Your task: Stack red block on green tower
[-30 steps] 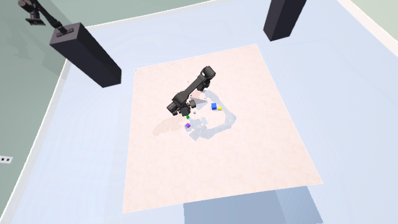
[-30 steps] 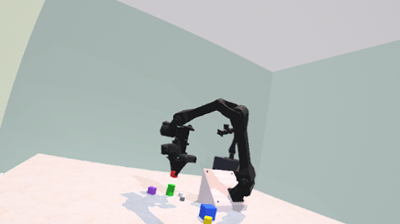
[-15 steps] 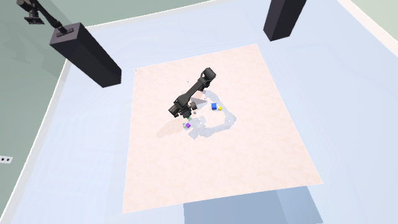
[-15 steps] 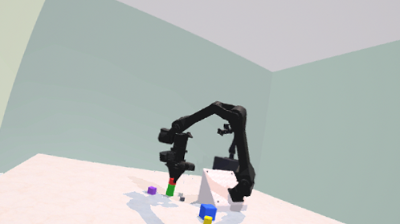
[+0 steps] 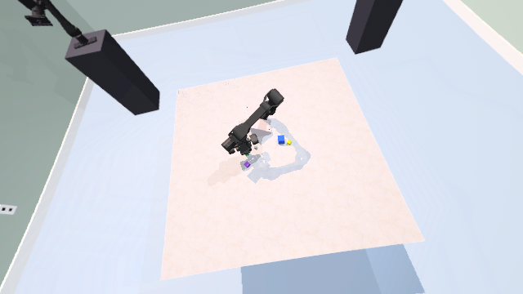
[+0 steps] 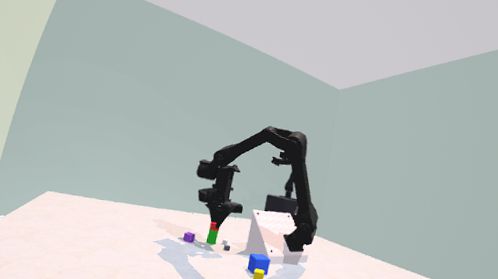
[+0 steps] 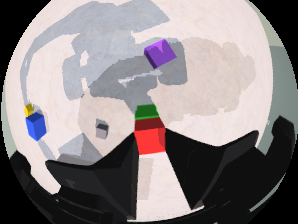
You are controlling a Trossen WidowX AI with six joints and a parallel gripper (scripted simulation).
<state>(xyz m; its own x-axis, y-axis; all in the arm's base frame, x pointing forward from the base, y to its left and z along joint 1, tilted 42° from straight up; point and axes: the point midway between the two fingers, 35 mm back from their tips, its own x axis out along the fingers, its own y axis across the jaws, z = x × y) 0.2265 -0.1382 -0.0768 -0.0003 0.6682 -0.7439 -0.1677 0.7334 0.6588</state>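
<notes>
My gripper tip is now right at the red block. Round my gripper tip: small grey cube (60 mm to the left, 50 mm below, 30 mm behind); purple cube (80 mm ahead, 40 mm below, 10 mm to the right); blue cube (240 mm to the left, 40 mm below, 30 mm behind).
</notes>
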